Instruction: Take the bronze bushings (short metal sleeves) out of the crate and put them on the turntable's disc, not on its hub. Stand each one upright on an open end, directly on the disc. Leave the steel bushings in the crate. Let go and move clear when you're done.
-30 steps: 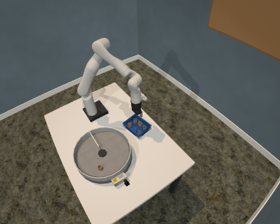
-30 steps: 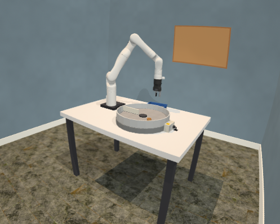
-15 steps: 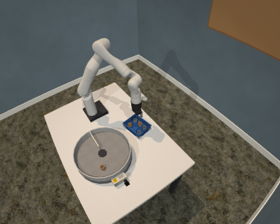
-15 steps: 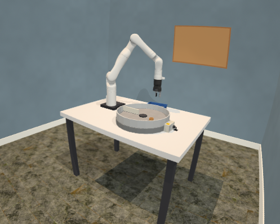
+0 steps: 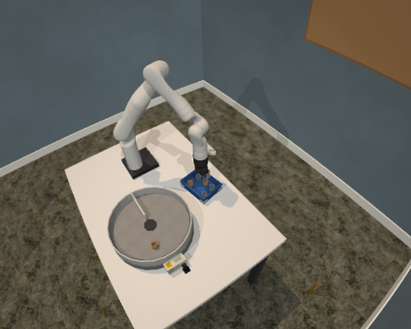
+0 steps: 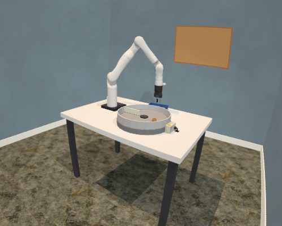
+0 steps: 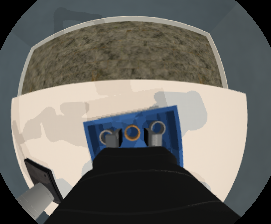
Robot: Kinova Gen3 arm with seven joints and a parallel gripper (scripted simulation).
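My hand is 60 mm above the blue crate and 40 mm to the left of it. The rest, counted from my hand: grey turntable disc 410 mm to the right, 40 mm below, 20 mm ahead.
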